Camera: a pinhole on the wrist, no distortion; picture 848 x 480 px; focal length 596.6 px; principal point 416.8 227.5 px. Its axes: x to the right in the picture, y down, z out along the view. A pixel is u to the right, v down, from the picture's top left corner.
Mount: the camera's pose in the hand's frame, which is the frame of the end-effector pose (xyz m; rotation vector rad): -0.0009 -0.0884 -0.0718 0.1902 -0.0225 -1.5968
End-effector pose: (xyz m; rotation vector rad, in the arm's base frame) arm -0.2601 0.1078 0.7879 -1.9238 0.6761 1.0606
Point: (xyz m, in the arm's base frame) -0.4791 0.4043 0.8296
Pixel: 240 65
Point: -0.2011 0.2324 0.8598
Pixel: 572 141
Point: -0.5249 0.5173 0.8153
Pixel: 287 101
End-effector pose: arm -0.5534 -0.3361 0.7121 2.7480 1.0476 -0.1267
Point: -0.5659 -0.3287 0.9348
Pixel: behind the camera
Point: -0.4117 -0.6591 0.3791
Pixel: outside the picture
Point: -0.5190 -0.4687 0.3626
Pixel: 131 292
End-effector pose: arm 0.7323 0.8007 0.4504 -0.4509 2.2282 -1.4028
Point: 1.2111 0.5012 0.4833
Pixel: 446 45
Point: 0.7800 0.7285 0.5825
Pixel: 694 153
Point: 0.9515 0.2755 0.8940
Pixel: outside the picture
